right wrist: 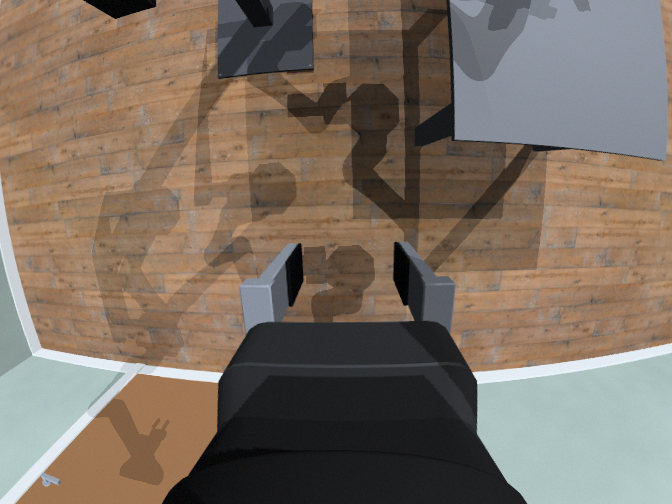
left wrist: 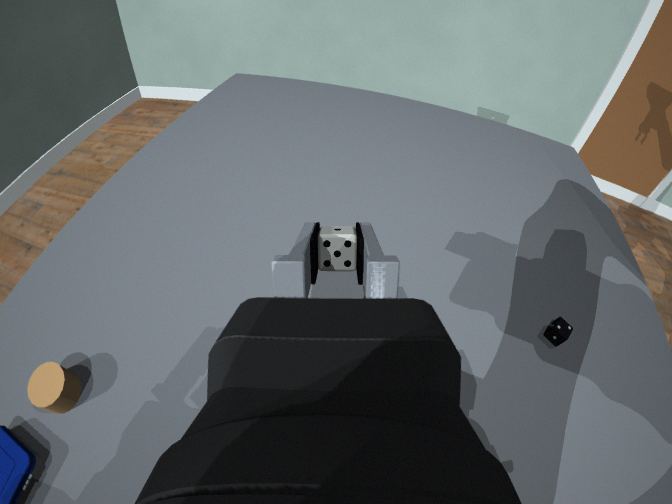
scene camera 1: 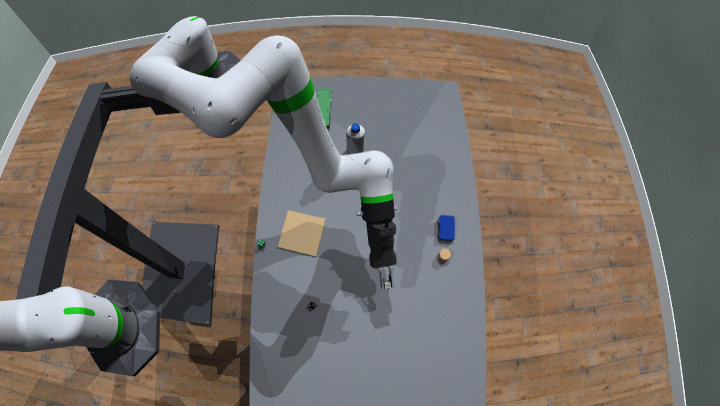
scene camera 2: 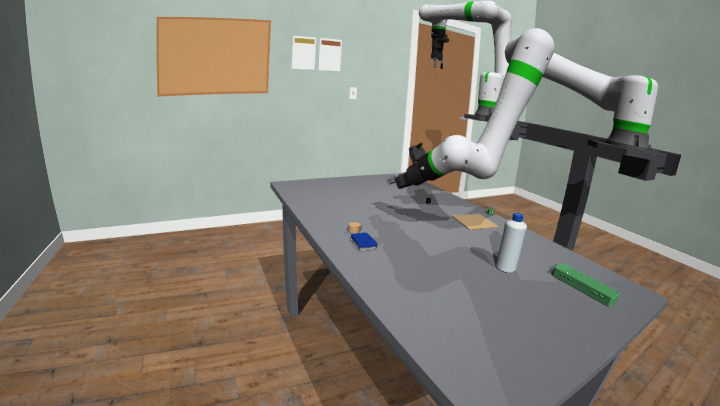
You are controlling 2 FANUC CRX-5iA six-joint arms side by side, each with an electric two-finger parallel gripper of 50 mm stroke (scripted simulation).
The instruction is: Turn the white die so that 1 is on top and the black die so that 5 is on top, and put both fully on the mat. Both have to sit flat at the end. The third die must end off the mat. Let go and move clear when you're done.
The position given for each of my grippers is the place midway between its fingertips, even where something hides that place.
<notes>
In view: my left gripper [scene camera 1: 387, 286], my right gripper [right wrist: 347, 261], a tan mat [scene camera 1: 301, 233], a tan cylinder [left wrist: 51, 387], a green box [scene camera 2: 606, 295], a white bottle [scene camera 2: 514, 232] and a white die [left wrist: 337, 245].
My left gripper also shows in the left wrist view [left wrist: 337, 241]. The right wrist view does not show the tan mat: it is out of frame. The left wrist view does not show the tan mat: it is out of frame.
</notes>
